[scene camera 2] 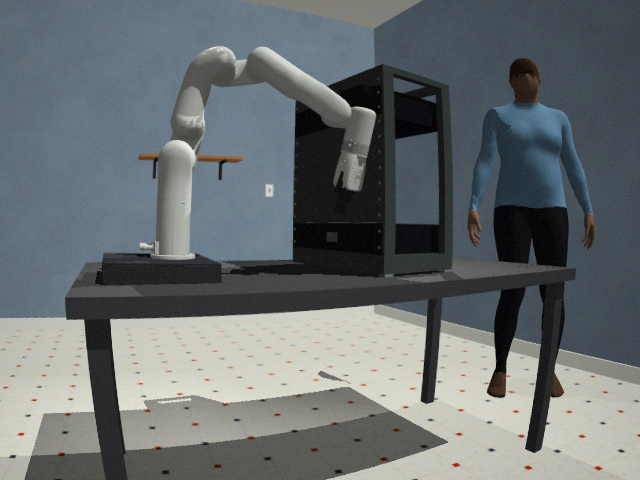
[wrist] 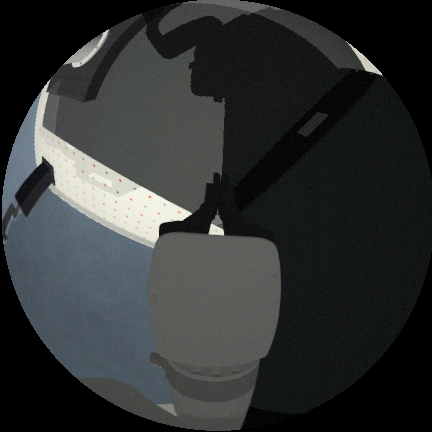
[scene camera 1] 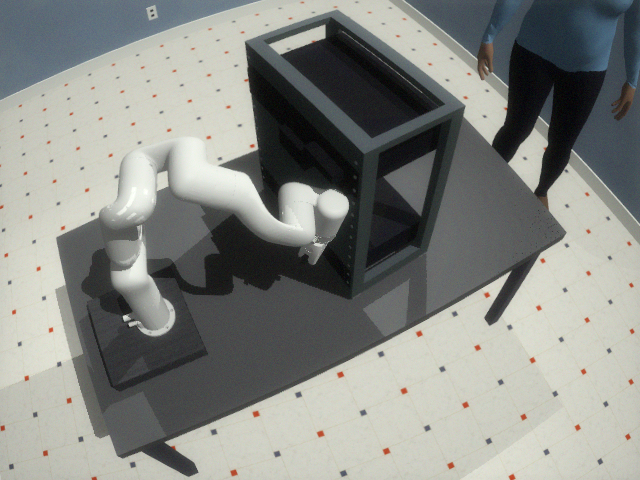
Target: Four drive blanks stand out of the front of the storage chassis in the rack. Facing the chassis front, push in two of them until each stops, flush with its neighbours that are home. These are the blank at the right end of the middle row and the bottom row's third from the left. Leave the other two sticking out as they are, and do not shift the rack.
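Where they show: gripper, fingertip midpoint: (scene camera 2: 340, 213) (wrist: 219, 181) (scene camera 1: 307, 258); arm's base at its link origin: (scene camera 2: 172, 257) (scene camera 1: 155, 317).
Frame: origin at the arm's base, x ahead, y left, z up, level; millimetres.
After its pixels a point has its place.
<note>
The rack (scene camera 1: 315, 98) @(x 535, y 63, z 563 mm) (scene camera 2: 388, 170) @(x 571, y -129, z 244 mm) stands on the table. A dark upper unit (scene camera 1: 351, 87) @(x 661, y 141, z 498 mm) (scene camera 2: 416, 111) @(x 711, y -70, z 449 mm) sits near its top. A dark lower unit (scene camera 2: 356, 237) @(x 532, y -10, z 55 mm) (wrist: 272, 170) @(x 529, y 7, z 71 mm) carries a light grey label (scene camera 2: 331, 236) @(x 506, y 117, z 55 mm) (wrist: 313, 124) @(x 507, y 112, z 59 mm). Between them the front is a large dark surface. In scene camera 1 dark stepped shapes show on the front, too dark to tell as single drive blanks; rows and blanks cannot be made out. My gripper (scene camera 2: 341, 204) @(x 461, y -51, z 122 mm) (wrist: 219, 181) @(x 461, y -51, z 122 mm) is shut and empty, pointing down before the rack front, above the lower unit's height. Contact with the front cannot be told.
The arm stands on a dark base block (scene camera 1: 183, 338) @(x 64, y -93, z -2 mm) (scene camera 2: 160, 271) @(x -38, y -155, z -21 mm) at the other end of the table (scene camera 1: 268, 351) @(x 280, y -194, z -51 mm) (scene camera 2: 310, 297) @(x 281, y -307, z -66 mm) from the rack. Its forearm reaches across the rack's front. A person (scene camera 1: 563, 41) (scene camera 2: 537, 149) stands behind the table. A wall shelf (scene camera 2: 222, 159) is in the background.
</note>
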